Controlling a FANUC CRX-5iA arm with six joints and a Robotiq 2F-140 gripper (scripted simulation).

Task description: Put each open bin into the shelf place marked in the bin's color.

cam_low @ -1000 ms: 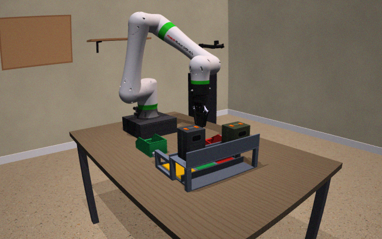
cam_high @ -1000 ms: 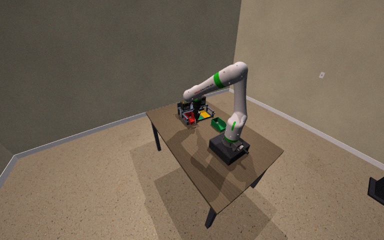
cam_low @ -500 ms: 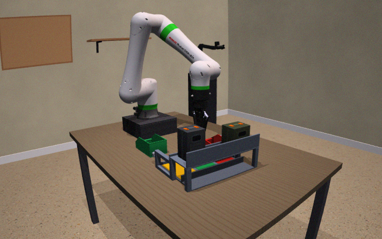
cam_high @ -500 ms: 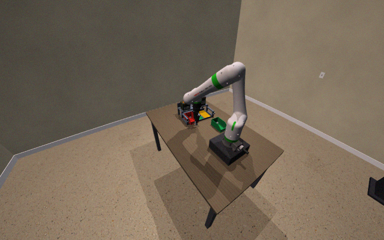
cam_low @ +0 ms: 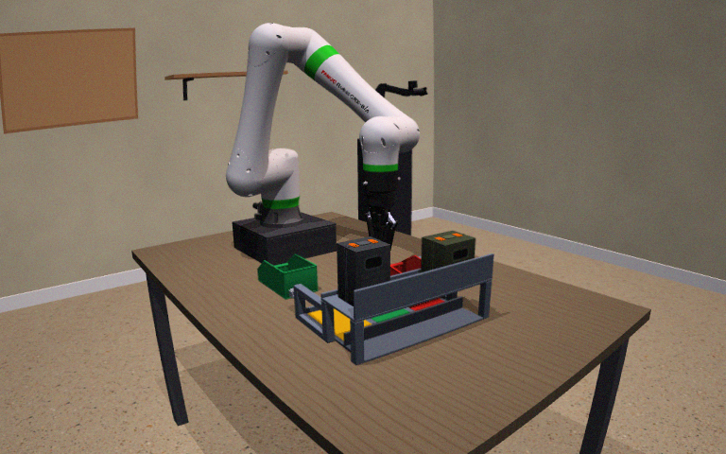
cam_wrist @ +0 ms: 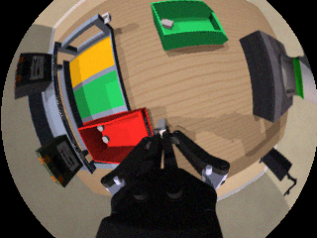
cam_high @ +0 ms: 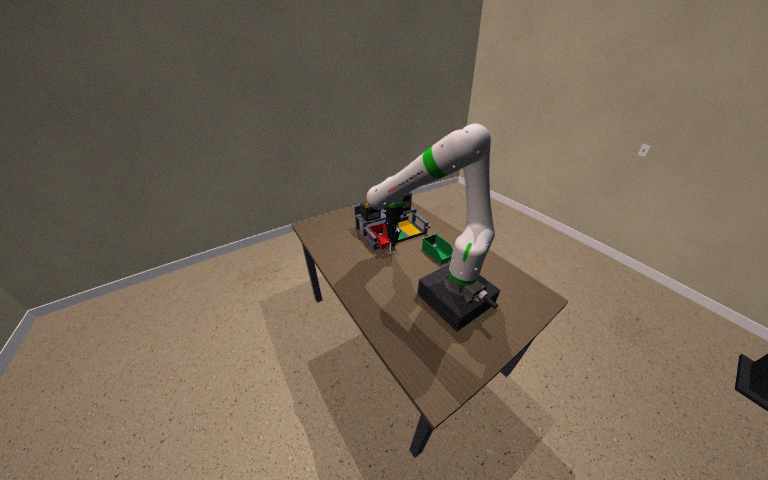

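Now: hand 120 mm short of the red bin and 10 mm to the left of it. The rest, counted from my hand: green bin 140 mm behind, 220 mm to the right, 20 mm below; olive box 270 mm ahead, 20 mm to the right, 90 mm above; black box 260 mm ahead, 250 mm to the right, 100 mm above.
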